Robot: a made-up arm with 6 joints.
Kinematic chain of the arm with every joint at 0, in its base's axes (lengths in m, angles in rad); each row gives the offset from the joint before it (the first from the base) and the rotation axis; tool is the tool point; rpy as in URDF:
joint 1: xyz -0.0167 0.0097 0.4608 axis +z
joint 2: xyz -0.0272 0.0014 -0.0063 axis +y
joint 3: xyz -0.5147 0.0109 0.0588 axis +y
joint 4: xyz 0.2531 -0.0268 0.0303 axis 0.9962 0 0.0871
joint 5: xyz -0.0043 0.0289 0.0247 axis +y
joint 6: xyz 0.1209 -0.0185 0.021 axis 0.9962 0 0.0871
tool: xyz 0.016 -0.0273 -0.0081 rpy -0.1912 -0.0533 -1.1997
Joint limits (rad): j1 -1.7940..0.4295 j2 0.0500..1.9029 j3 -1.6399..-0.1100 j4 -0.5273..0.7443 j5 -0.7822..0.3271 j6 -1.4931..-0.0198
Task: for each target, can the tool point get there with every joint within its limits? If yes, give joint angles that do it. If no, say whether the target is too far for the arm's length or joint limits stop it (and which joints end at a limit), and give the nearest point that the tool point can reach.
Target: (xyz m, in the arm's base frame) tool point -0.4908 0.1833 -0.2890
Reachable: no: joint limits stop it (at a limit: joint 2, joint 3, joint 5, joint 6) | nearest point -0.1646 0.0638 0.5788 | short by 0.935 m
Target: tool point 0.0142 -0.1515 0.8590
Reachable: yes | joints -1.0424 1.0562 -0.6989 0.6207 -0.0352 -0.4406
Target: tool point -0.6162 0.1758 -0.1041
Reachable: no: joint limits stop it (at a limit: joint 2, joint 3, joint 5, joint 6) | nearest point -0.1686 0.0518 0.5789 | short by 0.826 m
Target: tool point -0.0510 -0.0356 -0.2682
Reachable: no: joint limits stop it (at a limit: joint 1, joint 2, joint 3, joint 6) | nearest point -0.0839 -0.1465 0.5272 | short by 0.804 m
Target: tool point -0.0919 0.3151 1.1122
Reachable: yes | joints -1.4469 0.4790 -1.5117 0.6480 0.2063 -1.3657
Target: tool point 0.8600 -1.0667 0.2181
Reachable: no: too far | nearest point 0.3234 -0.4079 0.7199 | short by 0.987 m
